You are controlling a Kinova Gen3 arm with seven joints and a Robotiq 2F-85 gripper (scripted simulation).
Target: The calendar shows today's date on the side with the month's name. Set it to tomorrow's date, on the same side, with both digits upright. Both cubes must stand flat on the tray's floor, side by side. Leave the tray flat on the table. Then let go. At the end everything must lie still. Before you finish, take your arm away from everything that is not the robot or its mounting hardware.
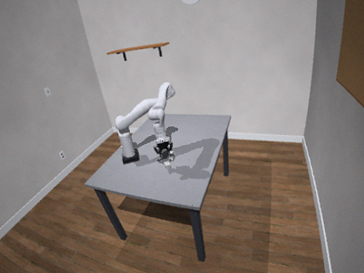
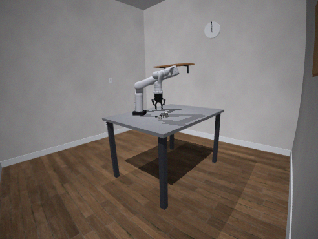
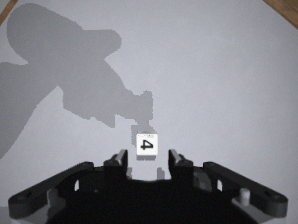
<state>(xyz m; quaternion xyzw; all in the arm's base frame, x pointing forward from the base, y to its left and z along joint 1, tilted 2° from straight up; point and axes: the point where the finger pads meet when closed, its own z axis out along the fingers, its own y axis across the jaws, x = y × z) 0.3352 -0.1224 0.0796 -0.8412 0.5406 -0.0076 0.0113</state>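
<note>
Now: hand 9 cm above the white digit cube. From my hand the other things lie so: calendar tray (11 cm to the left, 10 cm below).
</note>
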